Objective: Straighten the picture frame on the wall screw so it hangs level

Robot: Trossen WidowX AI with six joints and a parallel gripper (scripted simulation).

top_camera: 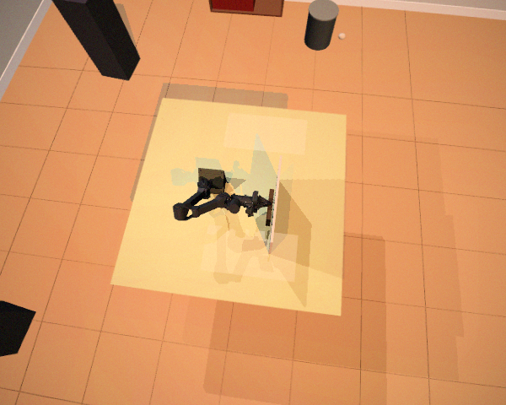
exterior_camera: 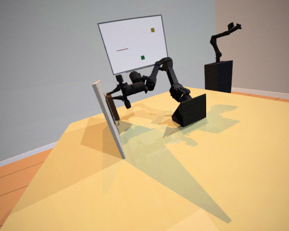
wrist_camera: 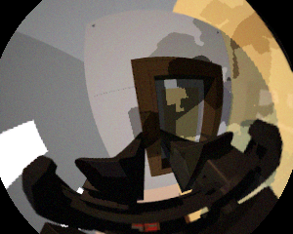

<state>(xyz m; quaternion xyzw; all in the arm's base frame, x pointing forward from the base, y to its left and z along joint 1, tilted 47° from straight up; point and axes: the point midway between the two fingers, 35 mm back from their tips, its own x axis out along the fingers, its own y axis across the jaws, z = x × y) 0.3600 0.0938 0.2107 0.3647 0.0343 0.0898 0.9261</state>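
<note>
My gripper tip is 50 mm above the brown picture frame. Also, from my gripper tip: upright wall panel 60 mm below, 10 mm to the left, 10 mm ahead.
</note>
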